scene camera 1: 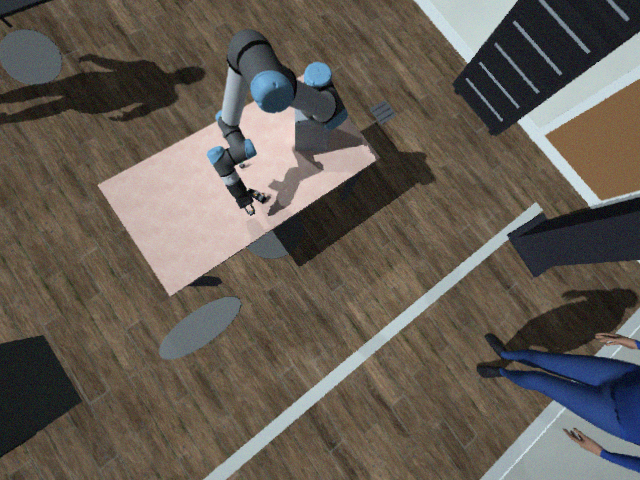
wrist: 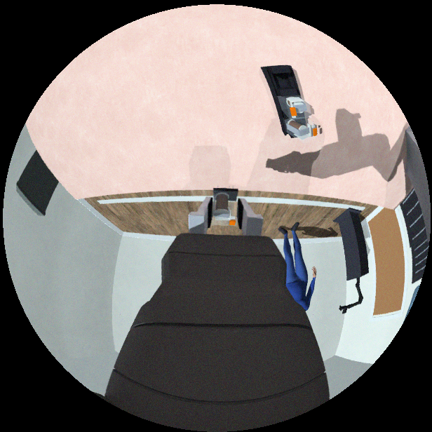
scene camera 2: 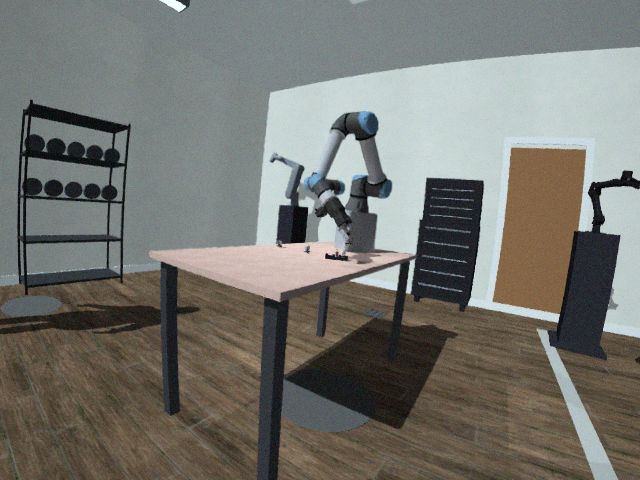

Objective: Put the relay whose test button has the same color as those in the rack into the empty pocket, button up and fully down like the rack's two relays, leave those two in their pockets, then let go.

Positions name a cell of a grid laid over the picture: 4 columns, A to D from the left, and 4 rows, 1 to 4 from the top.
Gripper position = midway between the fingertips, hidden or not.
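Note:
A black rack (wrist: C1) is in view, and so is the gripper (wrist: C2).

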